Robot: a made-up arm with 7 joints. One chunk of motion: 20 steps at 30 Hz.
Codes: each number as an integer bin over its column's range. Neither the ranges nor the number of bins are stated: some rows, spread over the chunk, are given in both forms.
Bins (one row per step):
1: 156 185 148 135 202 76 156
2: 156 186 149 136 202 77 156
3: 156 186 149 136 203 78 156
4: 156 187 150 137 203 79 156
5: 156 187 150 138 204 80 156
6: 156 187 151 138 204 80 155
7: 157 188 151 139 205 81 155
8: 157 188 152 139 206 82 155
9: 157 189 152 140 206 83 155
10: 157 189 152 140 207 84 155
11: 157 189 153 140 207 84 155
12: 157 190 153 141 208 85 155
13: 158 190 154 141 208 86 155
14: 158 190 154 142 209 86 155
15: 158 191 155 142 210 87 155
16: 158 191 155 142 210 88 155
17: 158 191 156 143 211 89 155
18: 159 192 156 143 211 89 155
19: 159 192 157 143 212 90 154
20: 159 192 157 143 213 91 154
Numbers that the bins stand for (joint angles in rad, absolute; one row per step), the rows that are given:
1: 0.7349 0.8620 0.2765 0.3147 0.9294 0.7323 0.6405
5: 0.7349 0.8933 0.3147 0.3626 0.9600 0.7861 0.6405
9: 0.7546 0.9247 0.3529 0.3945 0.9906 0.8264 0.6176
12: 0.7546 0.9404 0.3720 0.4105 1.0212 0.8533 0.6176
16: 0.7742 0.9561 0.4102 0.4264 1.0518 0.8937 0.6176
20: 0.7939 0.9718 0.4484 0.4424 1.0976 0.9340 0.5948
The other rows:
2: 0.7349 0.8776 0.2956 0.3307 0.9294 0.7457 0.6405
3: 0.7349 0.8776 0.2956 0.3307 0.9447 0.7592 0.6405
4: 0.7349 0.8933 0.3147 0.3466 0.9447 0.7726 0.6405
6: 0.7349 0.8933 0.3338 0.3626 0.9600 0.7861 0.6176
7: 0.7546 0.9090 0.3338 0.3785 0.9753 0.7995 0.6176
8: 0.7546 0.9090 0.3529 0.3785 0.9906 0.8130 0.6176
10: 0.7546 0.9247 0.3529 0.3945 1.0059 0.8399 0.6176
11: 0.7546 0.9247 0.3720 0.3945 1.0059 0.8399 0.6176
13: 0.7742 0.9404 0.3911 0.4105 1.0212 0.8668 0.6176
14: 0.7742 0.9404 0.3911 0.4264 1.0365 0.8668 0.6176
15: 0.7742 0.9561 0.4102 0.4264 1.0518 0.8802 0.6176
17: 0.7742 0.9561 0.4293 0.4424 1.0671 0.9071 0.6176
18: 0.7939 0.9718 0.4293 0.4424 1.0671 0.9071 0.6176
19: 0.7939 0.9718 0.4484 0.4424 1.0824 0.9206 0.5948

